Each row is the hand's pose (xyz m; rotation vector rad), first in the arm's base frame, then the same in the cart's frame.
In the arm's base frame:
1: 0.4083 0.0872 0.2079 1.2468 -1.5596 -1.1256
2: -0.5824 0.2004 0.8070 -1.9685 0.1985 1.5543
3: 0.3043 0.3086 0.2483 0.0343 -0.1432 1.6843
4: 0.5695 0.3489 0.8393 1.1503 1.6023 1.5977
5: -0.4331 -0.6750 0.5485 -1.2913 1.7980 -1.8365
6: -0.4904 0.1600 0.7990 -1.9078 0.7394 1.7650
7: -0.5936 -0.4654 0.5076 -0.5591 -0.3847 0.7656
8: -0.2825 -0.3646 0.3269 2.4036 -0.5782 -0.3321
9: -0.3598 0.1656 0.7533 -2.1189 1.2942 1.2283
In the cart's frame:
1: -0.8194 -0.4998 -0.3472 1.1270 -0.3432 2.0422
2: -0.9710 -1.4576 0.2953 1.1805 0.6826 0.1563
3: -0.7481 -0.7235 -0.4268 1.5517 -0.3676 -1.4345
4: -1.3476 -0.8655 -0.6307 -2.3638 1.7281 0.3265
5: -1.0760 -0.6864 0.7949 -0.7292 -1.6285 -1.2364
6: -1.0086 -1.3720 0.2577 1.4332 0.4250 0.4799
7: -0.9173 -0.8987 0.7620 1.3669 0.9160 -1.6408
8: -0.8324 -0.6885 0.4651 0.2875 1.0006 1.6918
9: -1.0114 -1.2745 0.1594 1.6409 0.7568 0.9437

